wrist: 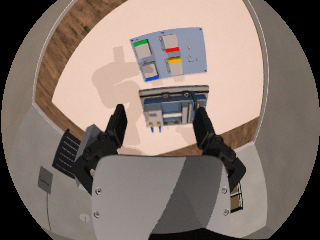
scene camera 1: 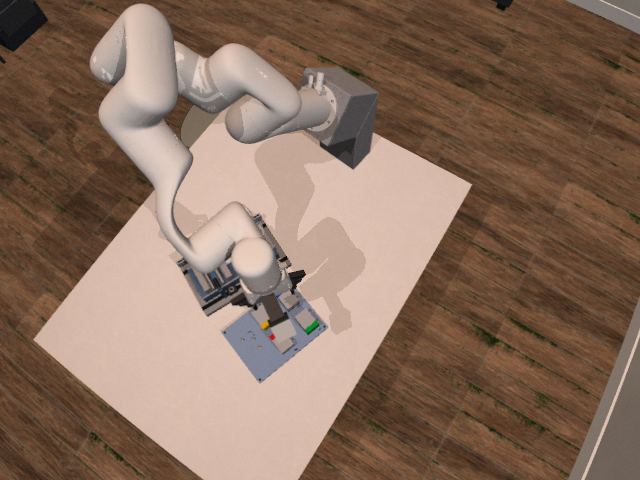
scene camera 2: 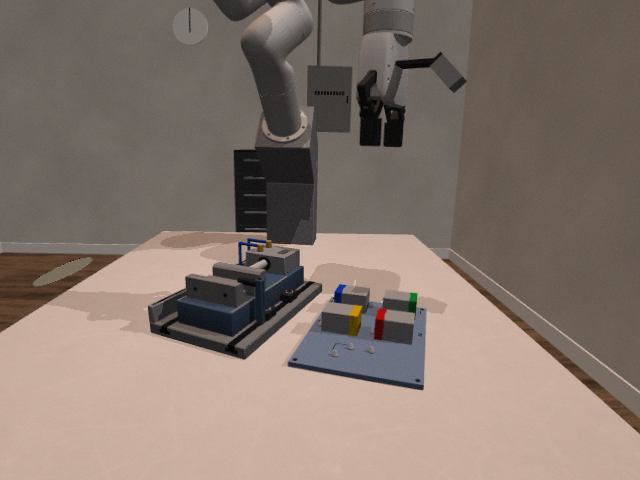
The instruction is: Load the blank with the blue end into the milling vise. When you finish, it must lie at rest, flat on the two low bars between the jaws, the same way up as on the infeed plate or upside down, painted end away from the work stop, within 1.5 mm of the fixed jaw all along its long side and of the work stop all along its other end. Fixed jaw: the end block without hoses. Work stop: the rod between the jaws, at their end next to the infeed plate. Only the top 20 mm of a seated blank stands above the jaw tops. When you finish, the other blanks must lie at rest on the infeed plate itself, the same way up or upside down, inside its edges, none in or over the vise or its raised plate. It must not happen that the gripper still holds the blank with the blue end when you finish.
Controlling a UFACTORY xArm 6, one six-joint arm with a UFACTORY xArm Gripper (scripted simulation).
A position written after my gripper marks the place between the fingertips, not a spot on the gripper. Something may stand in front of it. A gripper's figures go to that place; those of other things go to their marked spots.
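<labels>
A yellow-ended blank (scene camera 2: 345,319) is 0.63 m from the lens. My gripper (scene camera 2: 381,146) is 0.62 m from the lens. A red-ended blank (scene camera 2: 395,326) is 0.62 m from the lens. An infeed plate (scene camera 2: 398,364) is 0.57 m from the lens.
</labels>
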